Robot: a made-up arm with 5 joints.
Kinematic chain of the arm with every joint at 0, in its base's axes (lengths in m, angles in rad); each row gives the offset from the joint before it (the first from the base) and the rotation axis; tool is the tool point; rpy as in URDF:
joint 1: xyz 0.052 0 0.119 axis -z
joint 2: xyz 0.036 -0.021 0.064 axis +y
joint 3: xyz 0.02 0 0.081 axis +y
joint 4: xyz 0.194 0 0.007 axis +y
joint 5: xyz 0.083 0.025 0 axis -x
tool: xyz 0 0 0 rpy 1.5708 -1.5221 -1.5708
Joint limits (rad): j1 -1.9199..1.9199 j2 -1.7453..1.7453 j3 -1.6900..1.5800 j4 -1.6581..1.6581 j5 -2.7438..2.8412
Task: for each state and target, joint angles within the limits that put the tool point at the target. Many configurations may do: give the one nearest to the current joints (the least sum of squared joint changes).
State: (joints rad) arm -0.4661 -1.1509 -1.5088 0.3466 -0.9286
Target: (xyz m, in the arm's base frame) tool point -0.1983 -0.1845 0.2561
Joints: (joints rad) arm -0.6481 -1.3778 -1.6881 0.2974 -0.9286
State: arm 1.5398 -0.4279 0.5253 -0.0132 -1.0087
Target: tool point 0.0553 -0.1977 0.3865
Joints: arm 1.5743 -1.1892 0.5974 0.0787 -1.0087
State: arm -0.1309 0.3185 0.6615 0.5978 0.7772
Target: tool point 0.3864 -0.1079 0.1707
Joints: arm 0.3235 0.4160 -0.1585 0.1867 0.7772
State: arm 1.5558 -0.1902 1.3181 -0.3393 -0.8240
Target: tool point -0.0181 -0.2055 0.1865
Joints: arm 1.9180 -0.8462 1.4908 -1.2294 -0.8240
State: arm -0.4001 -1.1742 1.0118 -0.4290 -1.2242
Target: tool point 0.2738 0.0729 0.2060
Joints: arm -0.3004 -1.2151 1.5115 -0.6152 -1.2242
